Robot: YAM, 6 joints.
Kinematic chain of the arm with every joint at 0, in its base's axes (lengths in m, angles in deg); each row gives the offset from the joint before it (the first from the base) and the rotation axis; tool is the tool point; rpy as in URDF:
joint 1: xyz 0 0 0.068 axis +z
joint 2: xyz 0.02 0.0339 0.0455 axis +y
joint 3: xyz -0.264 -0.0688 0 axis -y
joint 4: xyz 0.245 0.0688 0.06 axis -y
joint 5: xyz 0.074 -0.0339 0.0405 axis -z
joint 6: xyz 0.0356 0 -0.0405 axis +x
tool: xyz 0 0 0 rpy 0 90 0
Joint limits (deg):
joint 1: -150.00..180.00
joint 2: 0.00..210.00
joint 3: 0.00..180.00
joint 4: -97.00..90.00
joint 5: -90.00..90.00
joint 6: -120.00..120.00
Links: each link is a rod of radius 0.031 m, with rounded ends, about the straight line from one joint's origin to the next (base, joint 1, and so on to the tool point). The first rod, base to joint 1, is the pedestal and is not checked.
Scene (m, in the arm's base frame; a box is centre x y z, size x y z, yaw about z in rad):
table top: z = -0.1
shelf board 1: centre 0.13 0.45 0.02 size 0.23 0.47 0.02 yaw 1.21
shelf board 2: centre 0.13 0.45 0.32 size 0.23 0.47 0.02 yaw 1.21
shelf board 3: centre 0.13 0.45 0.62 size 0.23 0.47 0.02 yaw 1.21
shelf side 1: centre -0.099 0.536 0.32 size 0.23 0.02 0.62 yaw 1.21
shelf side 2: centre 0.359 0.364 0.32 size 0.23 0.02 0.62 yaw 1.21
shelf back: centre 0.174 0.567 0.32 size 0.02 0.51 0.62 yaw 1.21
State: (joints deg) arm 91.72 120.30 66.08 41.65 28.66 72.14
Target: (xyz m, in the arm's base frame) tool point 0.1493 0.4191 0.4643
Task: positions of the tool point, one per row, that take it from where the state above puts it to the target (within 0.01 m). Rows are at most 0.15 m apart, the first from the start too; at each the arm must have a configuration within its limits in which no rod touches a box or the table.
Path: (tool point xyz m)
1: -0.0316 0.3909 0.1647
2: -0.0552 0.3278 0.1648
3: -0.0665 0.2625 0.1548
4: -0.0197 0.2947 0.2536
5: 0.0348 0.2807 0.3612
6: 0.0740 0.2196 0.4643
7: 0.0900 0.2685 0.4803
8: 0.1082 0.3195 0.4858
9: 0.1282 0.3703 0.4805
10: 0.1493 0.4191 0.4643

